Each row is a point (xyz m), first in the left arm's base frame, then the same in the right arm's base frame.
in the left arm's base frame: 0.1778 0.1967 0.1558
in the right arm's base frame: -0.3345 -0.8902 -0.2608
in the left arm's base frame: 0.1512 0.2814 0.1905
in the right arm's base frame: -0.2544 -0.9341 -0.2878
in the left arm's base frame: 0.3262 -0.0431 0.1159
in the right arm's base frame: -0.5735 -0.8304 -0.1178
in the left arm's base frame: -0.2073 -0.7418 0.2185
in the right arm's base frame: -0.5311 -0.0043 0.1971
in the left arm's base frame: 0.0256 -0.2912 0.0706
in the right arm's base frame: -0.5360 -0.4401 -0.1016
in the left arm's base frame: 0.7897 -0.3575 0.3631
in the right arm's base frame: -0.8815 -1.0073 0.3808
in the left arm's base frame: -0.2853 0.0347 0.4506
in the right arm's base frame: 0.0484 -0.5093 -0.0713
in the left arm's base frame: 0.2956 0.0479 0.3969
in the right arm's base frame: -0.3435 -0.9261 0.0438
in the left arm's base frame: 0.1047 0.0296 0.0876
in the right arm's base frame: -0.4131 -0.7129 -0.2428
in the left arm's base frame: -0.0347 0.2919 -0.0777
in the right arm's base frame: -0.2885 -0.7520 -0.5567
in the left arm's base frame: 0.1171 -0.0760 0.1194
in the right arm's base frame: -0.4560 -0.6585 -0.1561
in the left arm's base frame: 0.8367 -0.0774 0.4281
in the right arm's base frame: -0.7309 -1.2399 0.2906
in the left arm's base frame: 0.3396 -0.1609 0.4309
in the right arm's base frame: -0.4574 -0.8266 0.1981
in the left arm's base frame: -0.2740 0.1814 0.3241
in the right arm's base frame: 0.0418 -0.5886 -0.2482
